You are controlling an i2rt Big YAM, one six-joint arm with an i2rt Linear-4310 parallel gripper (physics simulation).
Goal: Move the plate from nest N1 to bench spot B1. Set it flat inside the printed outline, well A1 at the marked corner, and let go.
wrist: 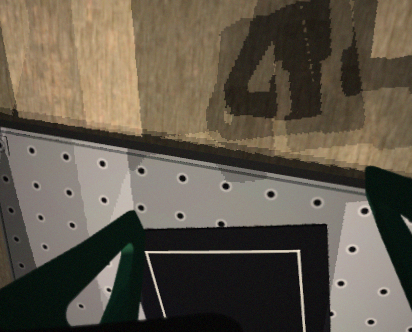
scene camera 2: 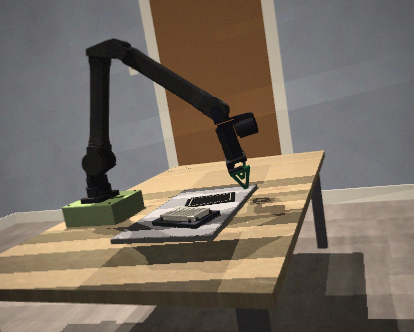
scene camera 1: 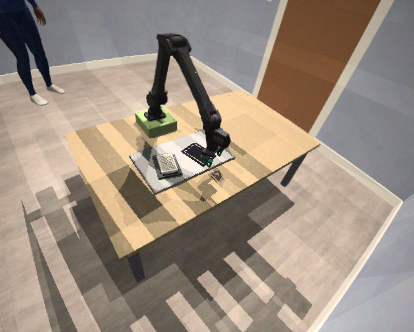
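Where they show: gripper, fingertip midpoint: (wrist: 247, 202) (scene camera 2: 244, 183) (scene camera 1: 214, 161); arm's base at its link origin: (scene camera 2: 100, 198) (scene camera 1: 155, 115).
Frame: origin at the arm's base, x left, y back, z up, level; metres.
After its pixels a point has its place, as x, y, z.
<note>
The plate (scene camera 1: 167, 163) @(-0.111, -0.387, -0.029) (scene camera 2: 185, 214) @(-0.134, -0.392, -0.031), pale with a grid of wells, sits flat in the dark nest N1 (scene camera 1: 172, 175) @(-0.119, -0.458, -0.047) (scene camera 2: 200, 223) @(-0.164, -0.449, -0.049) on the grey board. Bench spot B1 (scene camera 1: 192, 151) @(0.074, -0.342, -0.054) (scene camera 2: 212, 199) @(0.096, -0.382, -0.053) (wrist: 235, 290) @(0.103, -0.413, -0.053) is a black pad with a printed white outline (wrist: 225, 251) @(0.114, -0.441, -0.053); no plate lies on it. My gripper (scene camera 1: 215, 157) @(0.106, -0.501, -0.010) (scene camera 2: 245, 186) @(0.106, -0.501, -0.010) (wrist: 247, 202) @(0.106, -0.501, -0.010) has green fingers, wide open and empty. It hangs above the board's far end, beside the black pad and away from the plate. The plate does not show in the wrist view. The marked corner cannot be made out.
The perforated grey board (scene camera 1: 145, 167) @(-0.213, -0.339, -0.055) (scene camera 2: 135, 236) @(-0.236, -0.283, -0.055) (wrist: 200, 197) @(0.134, -0.472, -0.055) lies on the wooden table (scene camera 1: 270, 135) @(0.672, -0.425, -0.068) (scene camera 2: 190, 275) @(-0.431, -0.537, -0.068) (wrist: 105, 65) @(0.201, -0.535, -0.068). The arm stands on a green base block (scene camera 1: 156, 127) @(-0.041, -0.108, -0.006) (scene camera 2: 92, 214) @(-0.096, -0.032, -0.028) behind the board. A person stands beyond the table in scene camera 1.
</note>
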